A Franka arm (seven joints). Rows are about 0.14 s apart.
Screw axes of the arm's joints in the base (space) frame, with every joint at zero. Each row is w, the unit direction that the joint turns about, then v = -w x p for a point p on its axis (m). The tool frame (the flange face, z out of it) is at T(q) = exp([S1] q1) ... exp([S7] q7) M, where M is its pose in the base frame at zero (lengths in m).
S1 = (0, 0, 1, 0, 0, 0)
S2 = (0, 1, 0, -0.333, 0, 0)
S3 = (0, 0, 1, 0, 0, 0)
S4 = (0, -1, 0, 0.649, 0, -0.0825)
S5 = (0, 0, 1, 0, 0, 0)
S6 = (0, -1, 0, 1.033, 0, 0)
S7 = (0, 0, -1, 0, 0.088, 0)
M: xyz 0.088 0 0.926 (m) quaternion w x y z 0 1 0 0
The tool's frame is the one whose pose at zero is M.
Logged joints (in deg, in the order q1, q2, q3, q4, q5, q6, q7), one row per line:
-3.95, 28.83, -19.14, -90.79, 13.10, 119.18, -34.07
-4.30, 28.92, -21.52, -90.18, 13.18, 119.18, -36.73
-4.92, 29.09, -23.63, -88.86, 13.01, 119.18, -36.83
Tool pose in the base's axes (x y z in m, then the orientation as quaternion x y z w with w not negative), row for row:
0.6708, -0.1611, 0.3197, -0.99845, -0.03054, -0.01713, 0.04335
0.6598, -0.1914, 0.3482, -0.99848, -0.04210, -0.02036, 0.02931
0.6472, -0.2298, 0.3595, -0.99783, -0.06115, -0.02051, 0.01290
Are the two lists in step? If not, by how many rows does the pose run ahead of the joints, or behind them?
The pose runs 2 rows behind the joints: the pose in row i belongs to the joints in row i - 2.
